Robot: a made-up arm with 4 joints.
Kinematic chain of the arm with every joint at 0, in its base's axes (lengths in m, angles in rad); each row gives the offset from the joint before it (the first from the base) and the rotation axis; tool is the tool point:
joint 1: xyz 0 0 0.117 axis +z
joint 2: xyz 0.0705 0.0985 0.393 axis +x
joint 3: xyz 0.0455 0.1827 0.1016 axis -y
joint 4: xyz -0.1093 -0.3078 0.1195 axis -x
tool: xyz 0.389 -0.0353 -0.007
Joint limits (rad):
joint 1: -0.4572..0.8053
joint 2: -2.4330..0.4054
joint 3: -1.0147..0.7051
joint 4: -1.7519..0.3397
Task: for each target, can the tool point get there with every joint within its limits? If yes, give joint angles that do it. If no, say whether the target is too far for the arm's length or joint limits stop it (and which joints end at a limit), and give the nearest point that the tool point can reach.
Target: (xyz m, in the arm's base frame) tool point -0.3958 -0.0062 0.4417
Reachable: no: joint limits stop it (at a limit: joint 1, joint 3, joint 4) | nearest point -0.1763 0.5137 0.3662 | short by 0.569 m
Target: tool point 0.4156 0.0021 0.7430
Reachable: yes | joints -0.3329 -0.7530 0.0407 -1.2204
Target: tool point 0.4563 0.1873 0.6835
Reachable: yes | joints -0.2835 -1.4787 0.0908 -0.4623
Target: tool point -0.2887 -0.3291 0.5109
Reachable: no: joint limits stop it (at a limit: joint 1, joint 2, joint 3, joint 4) | nearest point 0.1352 -0.2874 0.7938 | short by 0.511 m
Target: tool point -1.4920 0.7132 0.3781
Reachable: no: too far | nearest point -0.1939 0.5306 0.4733 | short by 1.314 m
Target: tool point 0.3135 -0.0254 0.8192
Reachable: yes | joints 0.0593 0.0711 0.5462 -1.5138
